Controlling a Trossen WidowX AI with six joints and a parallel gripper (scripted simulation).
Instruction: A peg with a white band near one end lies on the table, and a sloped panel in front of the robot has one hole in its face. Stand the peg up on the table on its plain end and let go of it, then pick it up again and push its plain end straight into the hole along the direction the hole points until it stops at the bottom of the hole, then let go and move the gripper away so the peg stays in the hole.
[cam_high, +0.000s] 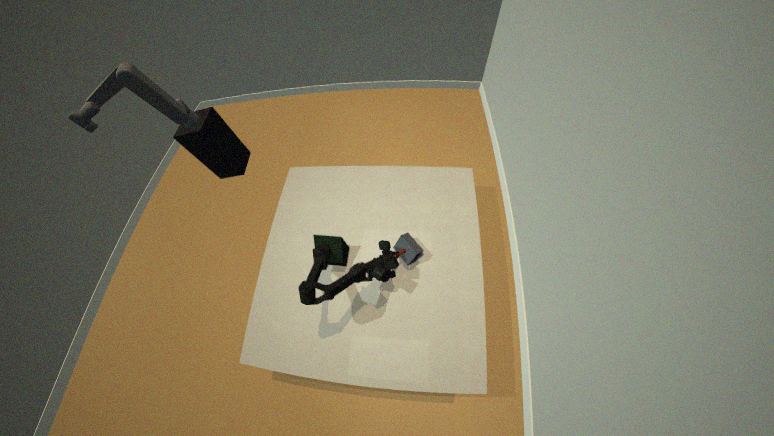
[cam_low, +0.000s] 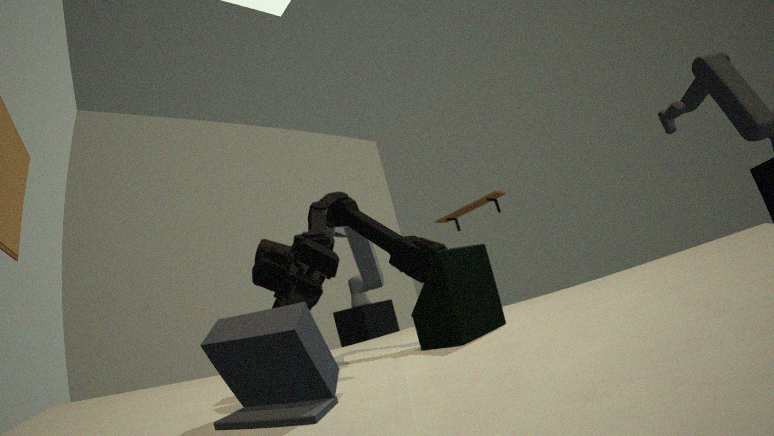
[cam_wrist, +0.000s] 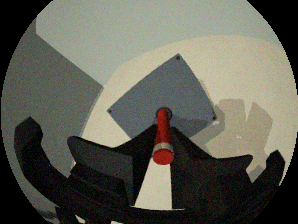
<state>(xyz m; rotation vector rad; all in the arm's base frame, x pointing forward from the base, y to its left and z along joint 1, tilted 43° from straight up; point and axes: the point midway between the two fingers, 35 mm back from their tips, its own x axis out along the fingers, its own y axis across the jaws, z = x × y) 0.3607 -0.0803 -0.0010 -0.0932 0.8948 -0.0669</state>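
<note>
The grey sloped panel lies 50 mm ahead of my gripper tip, 30 mm to the left of it and 40 mm below it. The rest, counted from my gripper tip: red peg 10 mm behind, 10 mm to the right, 10 mm above.
</note>
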